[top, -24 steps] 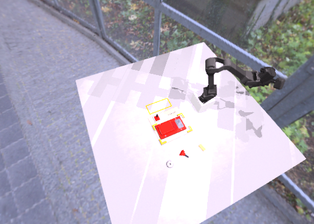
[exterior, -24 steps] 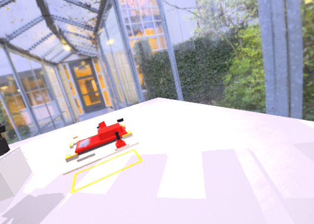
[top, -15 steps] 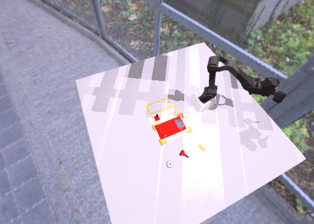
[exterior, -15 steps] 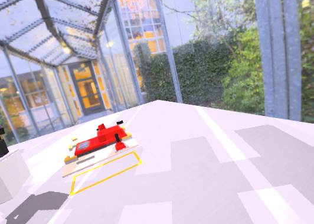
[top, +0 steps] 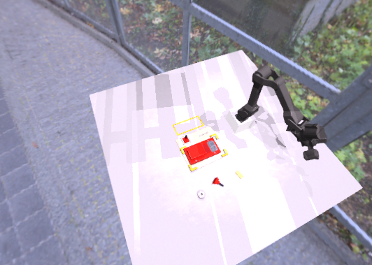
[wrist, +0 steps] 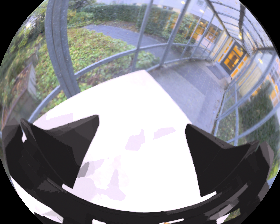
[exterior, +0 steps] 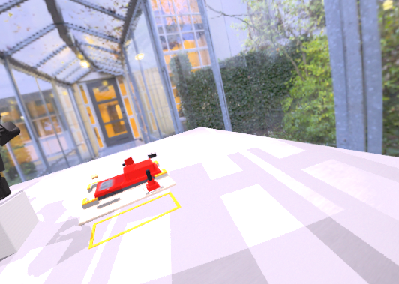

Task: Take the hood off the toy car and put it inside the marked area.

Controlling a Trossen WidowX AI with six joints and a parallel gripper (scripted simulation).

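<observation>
My gripper tip is 460 mm short of the red hood, 390 mm to the left of it and 170 mm above it.
</observation>
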